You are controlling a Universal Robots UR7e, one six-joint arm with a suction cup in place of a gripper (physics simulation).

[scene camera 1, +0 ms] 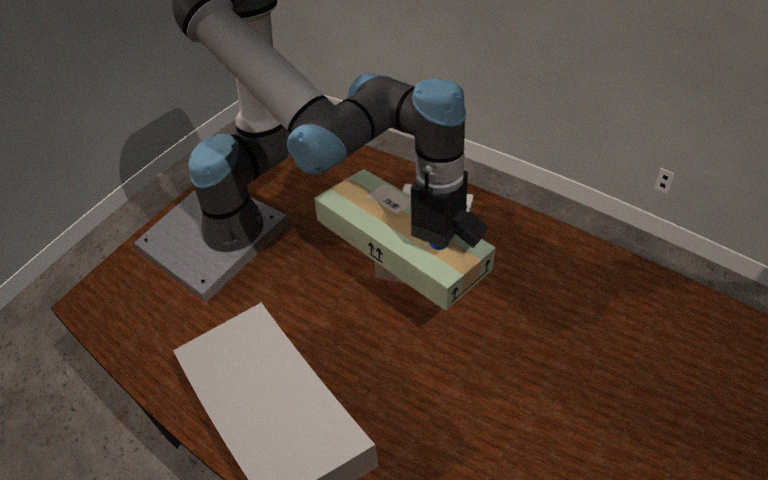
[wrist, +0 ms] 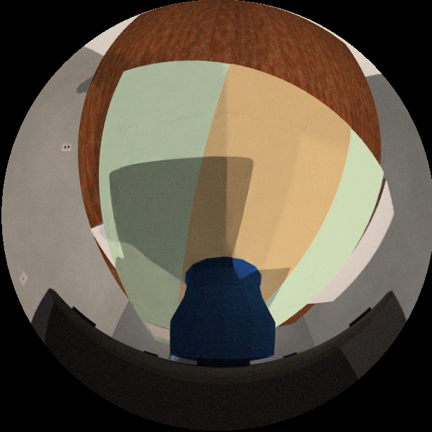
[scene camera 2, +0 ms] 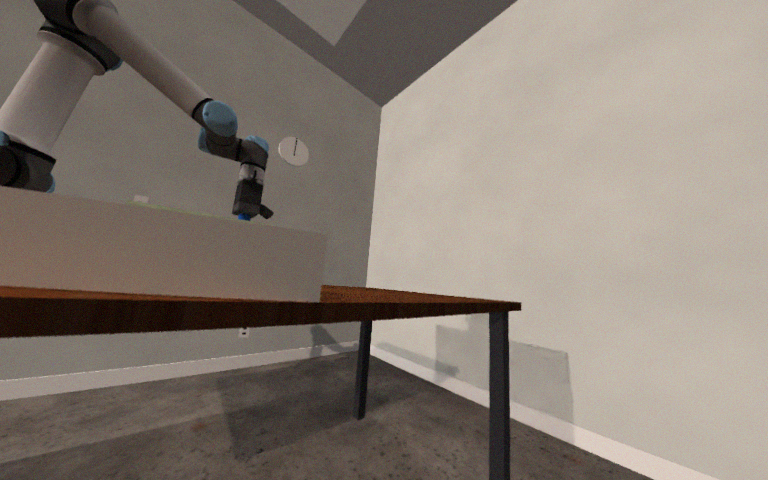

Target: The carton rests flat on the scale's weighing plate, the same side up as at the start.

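Scene camera 1 shows a large white box [scene camera 1: 270, 408] and a pale green carton [scene camera 1: 372, 215]. In scene camera 2 you get the large white box [scene camera 2: 61, 242] again. The wrist view shows the suction cup [wrist: 222, 315], along with the large white box [wrist: 382, 213] and the pale green carton [wrist: 198, 159].
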